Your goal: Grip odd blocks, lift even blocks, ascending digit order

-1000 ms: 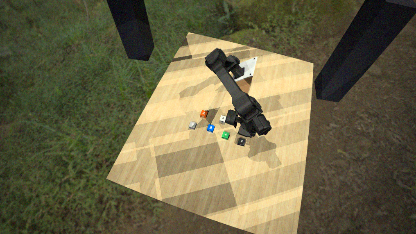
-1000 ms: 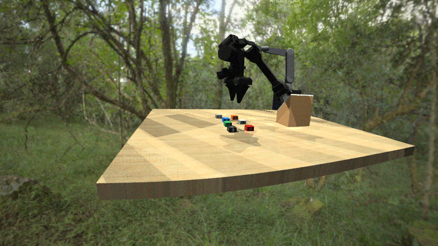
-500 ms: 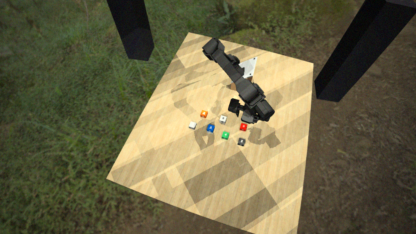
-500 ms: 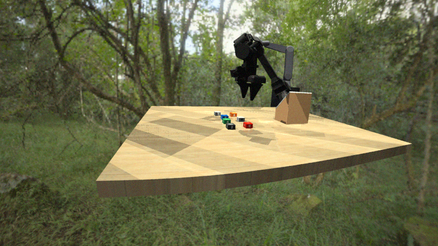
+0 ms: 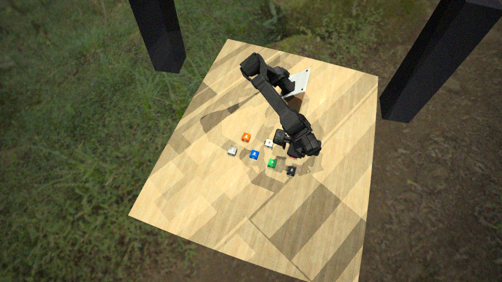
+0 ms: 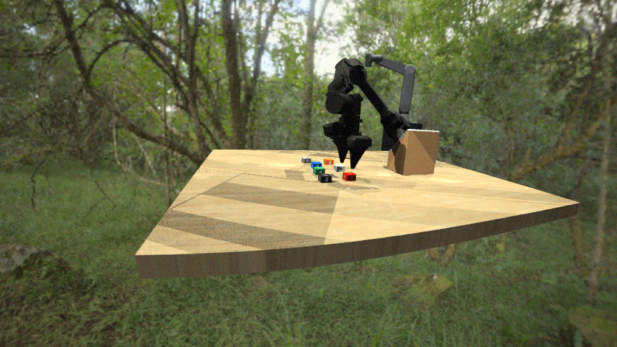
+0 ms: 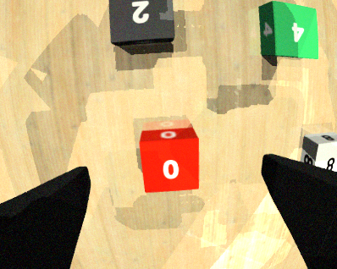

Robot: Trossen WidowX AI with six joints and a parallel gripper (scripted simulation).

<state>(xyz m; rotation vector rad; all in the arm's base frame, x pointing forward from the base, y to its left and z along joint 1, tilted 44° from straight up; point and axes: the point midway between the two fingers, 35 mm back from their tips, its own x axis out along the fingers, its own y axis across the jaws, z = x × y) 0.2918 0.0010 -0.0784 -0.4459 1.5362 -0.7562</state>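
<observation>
My gripper tip is now 10 mm past the red block and 30 mm above it. Also, from my gripper tip: white block: 40 mm behind, 110 mm to the right, 30 mm below; black block: 80 mm ahead, 30 mm below; green block: 50 mm ahead, 80 mm to the right, 30 mm below.
</observation>
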